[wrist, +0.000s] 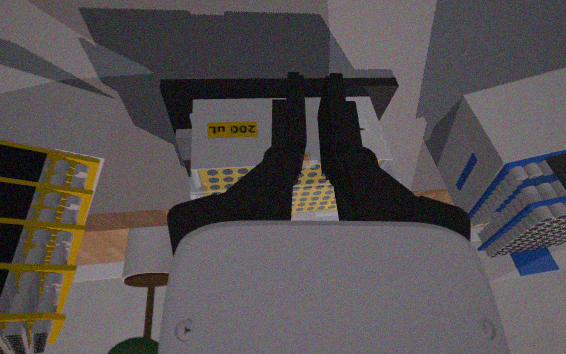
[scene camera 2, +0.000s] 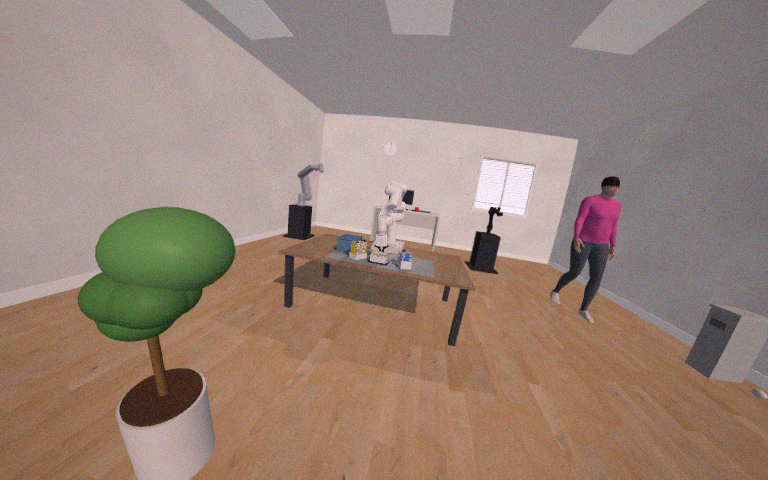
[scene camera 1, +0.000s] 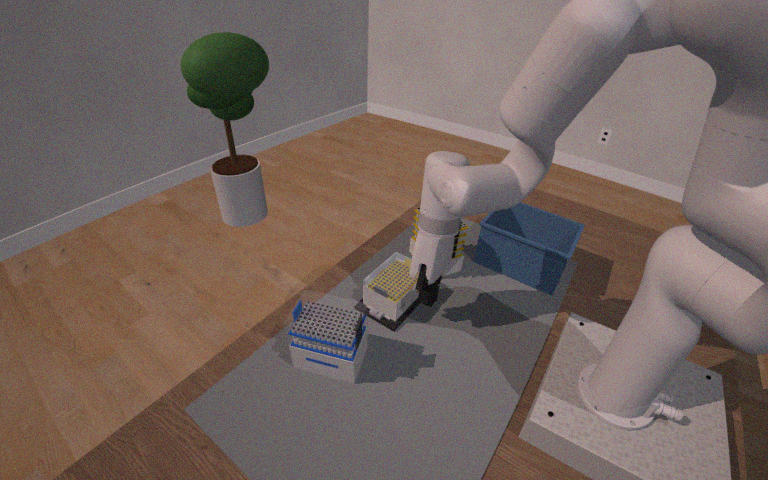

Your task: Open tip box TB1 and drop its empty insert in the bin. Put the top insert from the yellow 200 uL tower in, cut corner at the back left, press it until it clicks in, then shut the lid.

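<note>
Tip box TB1 point(scene camera 1: 378, 304) point(wrist: 232, 111) is a white box with a yellow "200 uL" label, sitting in a black holder point(scene camera 1: 394, 324) point(wrist: 225, 88). Its yellow, holed insert point(scene camera 1: 390, 281) point(wrist: 222, 178) shows through clear plastic. The lid looks shut over it, though its edges are faint. My gripper point(scene camera 1: 428, 295) point(wrist: 310, 93) is nearly closed and empty, fingers pointing down at the box's front face. The fingers hide the TB1 label and most of the orange latch in the wrist view. The yellow 200 uL tower point(scene camera 1: 459, 249) point(scene camera 2: 358, 250) point(wrist: 35, 269) stands beside the box, partly behind my arm in scene camera 1.
The blue bin point(scene camera 1: 509, 257) point(scene camera 2: 347, 243) stands beyond the yellow tower, toward the back right in scene camera 1. A blue-and-white tip rack stack point(scene camera 1: 323, 363) point(scene camera 2: 405, 264) point(wrist: 530, 122) stands on the box's other side. The grey mat point(scene camera 1: 424, 430) lies under them. A potted plant stands past the table.
</note>
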